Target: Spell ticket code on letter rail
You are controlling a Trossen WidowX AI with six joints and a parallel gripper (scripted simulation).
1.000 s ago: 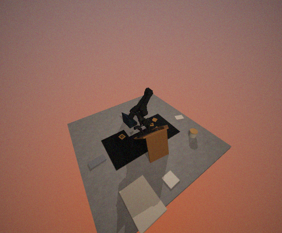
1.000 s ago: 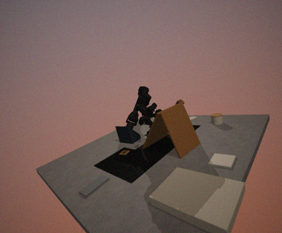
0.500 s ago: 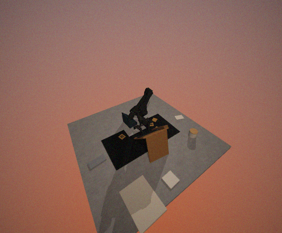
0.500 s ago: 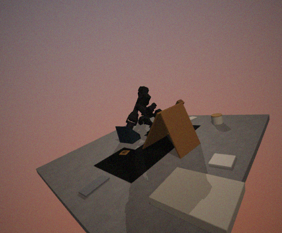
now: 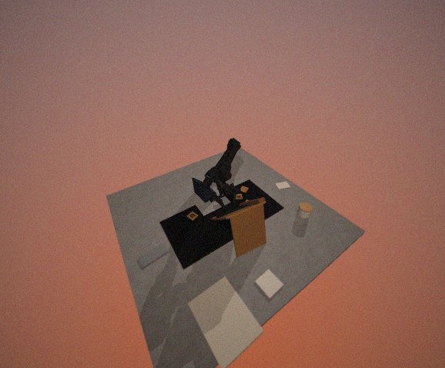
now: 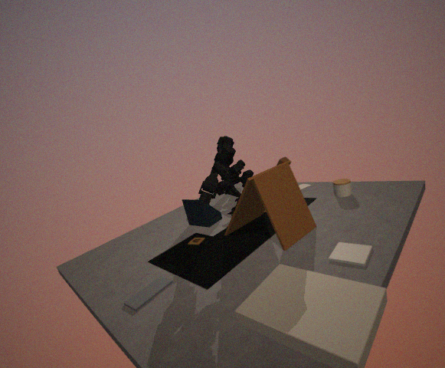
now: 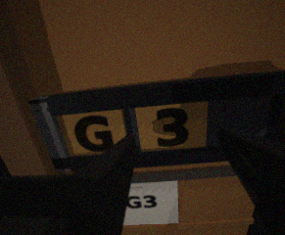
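My gripper tip is 4 cm past the white ticket, 4 cm to the right of it and 8 cm above it. From my gripper tip the other things lie so: white pad (40 cm ahead, 2 cm to the right, 16 cm below); then black mat (13 cm behind, 16 cm below); then flat grey plate (5 cm behind, 49 cm to the right, 16 cm below).
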